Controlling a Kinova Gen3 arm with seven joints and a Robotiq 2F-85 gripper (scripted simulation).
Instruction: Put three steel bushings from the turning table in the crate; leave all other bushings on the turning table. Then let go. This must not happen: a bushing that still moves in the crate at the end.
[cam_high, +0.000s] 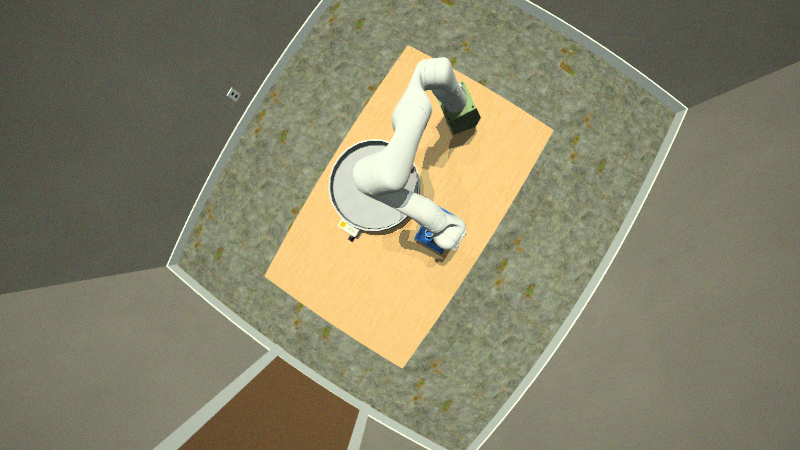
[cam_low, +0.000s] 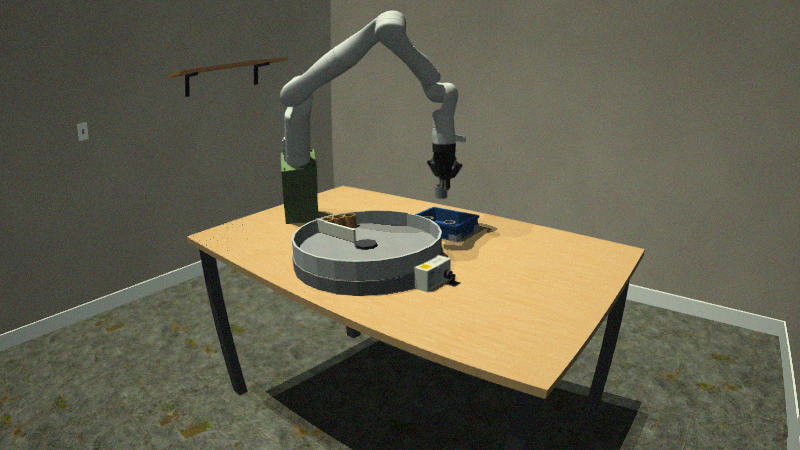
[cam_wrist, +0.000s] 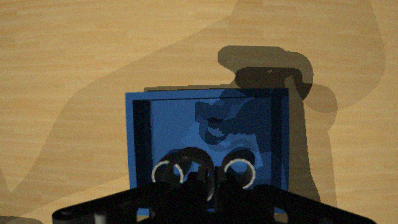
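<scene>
My gripper is now 13 cm above the blue crate. Round my hand: grey turning table (35 cm to the right, 10 cm below, 10 cm behind).
</scene>
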